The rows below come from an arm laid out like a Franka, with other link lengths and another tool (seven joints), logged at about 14 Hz.
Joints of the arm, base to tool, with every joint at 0 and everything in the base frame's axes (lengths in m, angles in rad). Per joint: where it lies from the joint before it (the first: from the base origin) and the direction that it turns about. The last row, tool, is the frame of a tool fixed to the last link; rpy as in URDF.
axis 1: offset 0 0 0.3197 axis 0 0 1
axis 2: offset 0 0 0 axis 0 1 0
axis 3: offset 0 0 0.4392 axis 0 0 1
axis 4: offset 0.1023 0 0 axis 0 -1 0
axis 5: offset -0.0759 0 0.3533 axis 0 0 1
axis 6: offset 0 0 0 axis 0 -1 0
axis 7: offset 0.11 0 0 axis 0 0 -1
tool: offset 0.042 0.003 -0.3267 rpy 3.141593 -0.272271 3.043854
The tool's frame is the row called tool.
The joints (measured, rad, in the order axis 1, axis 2, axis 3, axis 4, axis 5, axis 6, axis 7), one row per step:
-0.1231, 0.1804, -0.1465, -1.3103, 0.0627, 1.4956, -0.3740
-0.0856, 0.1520, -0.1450, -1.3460, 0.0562, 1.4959, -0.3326
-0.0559, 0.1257, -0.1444, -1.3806, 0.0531, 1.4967, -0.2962
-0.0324, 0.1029, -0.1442, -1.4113, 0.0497, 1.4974, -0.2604
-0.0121, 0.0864, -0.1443, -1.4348, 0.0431, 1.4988, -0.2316
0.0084, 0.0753, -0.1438, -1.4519, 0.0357, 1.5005, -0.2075
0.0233, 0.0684, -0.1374, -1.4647, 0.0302, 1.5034, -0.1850
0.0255, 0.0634, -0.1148, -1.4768, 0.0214, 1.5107, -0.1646
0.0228, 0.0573, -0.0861, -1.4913, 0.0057, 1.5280, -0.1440
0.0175, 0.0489, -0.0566, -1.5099, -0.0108, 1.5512, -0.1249
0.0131, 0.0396, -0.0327, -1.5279, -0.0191, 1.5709, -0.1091
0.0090, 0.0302, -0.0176, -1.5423, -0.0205, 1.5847, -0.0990
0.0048, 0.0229, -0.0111, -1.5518, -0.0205, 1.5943, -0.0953
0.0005, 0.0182, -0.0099, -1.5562, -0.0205, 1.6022, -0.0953
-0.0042, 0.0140, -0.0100, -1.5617, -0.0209, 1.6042, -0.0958
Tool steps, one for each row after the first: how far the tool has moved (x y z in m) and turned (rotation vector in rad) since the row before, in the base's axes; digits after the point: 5 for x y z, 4 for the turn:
-0.00855, 0.02385, 0.00106, 0.0002, 0.0090, -0.0038
-0.00940, 0.01875, 0.00009, 0.0025, 0.0087, -0.0070
-0.00910, 0.01377, -0.00053, 0.0011, 0.0086, -0.0128
-0.00686, 0.01012, -0.00112, -0.0036, 0.0074, -0.0093
-0.00446, 0.01008, -0.00141, -0.0055, 0.0059, -0.0037
-0.00237, 0.01057, -0.00175, -0.0042, 0.0042, -0.0016
-0.00057, 0.01128, -0.00207, -0.0072, 0.0011, 0.0038
0.00159, 0.00947, -0.00118, -0.0145, -0.0075, 0.0047
0.00189, 0.00832, -0.00080, -0.0152, -0.0122, 0.0049
0.00056, 0.00854, -0.00032, -0.0072, -0.0110, 0.0039
-0.00070, 0.00590, 0.00069, -0.0007, -0.0090, 0.0012
-0.00059, 0.00126, 0.00121, 0.0003, -0.0075, -0.0012
0.00056, -0.00193, 0.00193, 0.0000, -0.0082, -0.0029
-0.00155, -0.00308, 0.00011, -0.0004, -0.0007, -0.0043

